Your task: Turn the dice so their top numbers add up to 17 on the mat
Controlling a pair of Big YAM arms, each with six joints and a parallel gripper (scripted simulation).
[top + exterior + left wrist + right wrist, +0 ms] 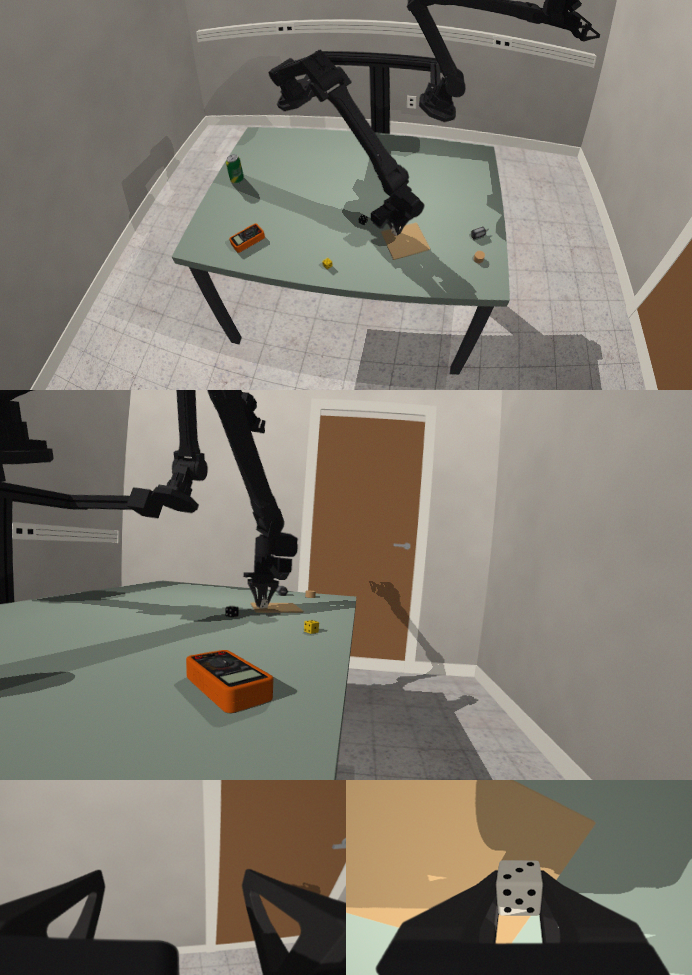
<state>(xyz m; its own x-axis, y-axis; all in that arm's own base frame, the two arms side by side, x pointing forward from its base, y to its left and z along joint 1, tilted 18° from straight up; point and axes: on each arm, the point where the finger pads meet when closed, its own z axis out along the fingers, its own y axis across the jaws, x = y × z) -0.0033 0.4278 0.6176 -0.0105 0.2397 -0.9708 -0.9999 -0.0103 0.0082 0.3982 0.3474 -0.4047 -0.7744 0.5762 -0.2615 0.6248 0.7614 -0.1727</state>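
My right gripper is now right at the white die. Also, from my right hand: black die 13 cm to the right, 4 cm behind; then yellow die 21 cm to the right, 18 cm ahead; then tan mat 4 cm to the left, 3 cm ahead, 1 cm below.
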